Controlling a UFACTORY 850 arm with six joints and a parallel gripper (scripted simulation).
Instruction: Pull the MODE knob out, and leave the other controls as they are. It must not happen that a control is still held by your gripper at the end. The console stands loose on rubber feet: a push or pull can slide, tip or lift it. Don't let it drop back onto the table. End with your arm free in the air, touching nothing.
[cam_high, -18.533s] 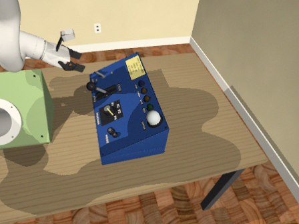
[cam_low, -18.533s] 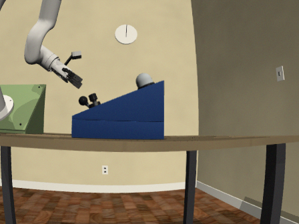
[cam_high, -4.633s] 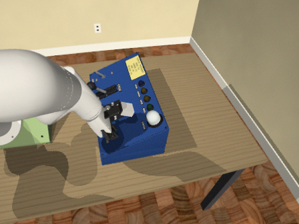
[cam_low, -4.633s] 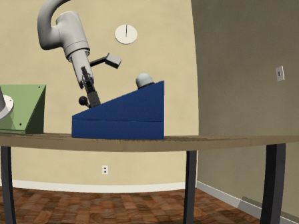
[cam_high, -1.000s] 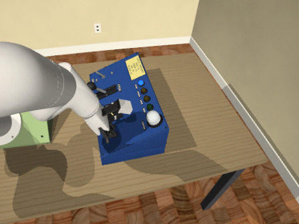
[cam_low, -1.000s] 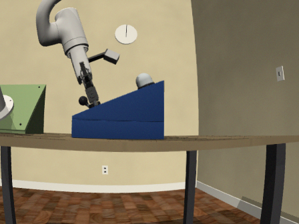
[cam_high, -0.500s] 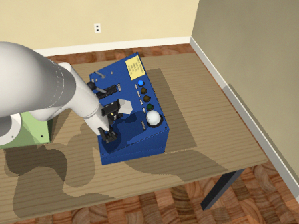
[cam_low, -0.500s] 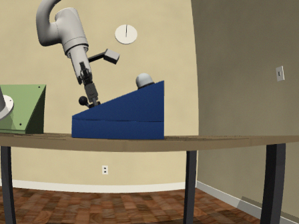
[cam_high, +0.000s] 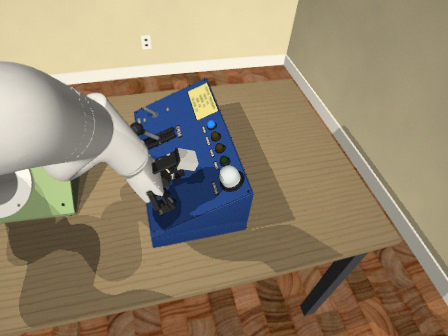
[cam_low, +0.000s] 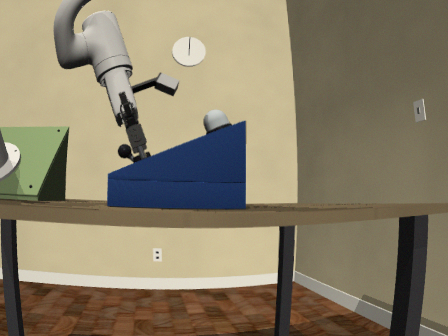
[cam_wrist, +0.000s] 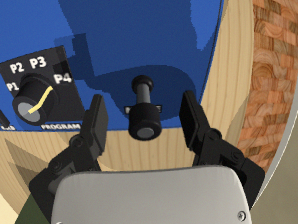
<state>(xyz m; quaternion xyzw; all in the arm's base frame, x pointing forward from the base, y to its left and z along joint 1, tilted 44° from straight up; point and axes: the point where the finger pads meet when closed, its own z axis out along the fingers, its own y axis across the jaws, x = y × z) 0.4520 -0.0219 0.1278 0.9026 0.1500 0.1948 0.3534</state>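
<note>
Now: the black mode knob right at my hand. Also, from my hand: blue sloped console: 2 cm ahead, 18 cm to the left, 4 cm below; program selector: 11 cm to the left, 2 cm below; black ball lever: 5 cm behind, 24 cm to the left, 1 cm below.
</note>
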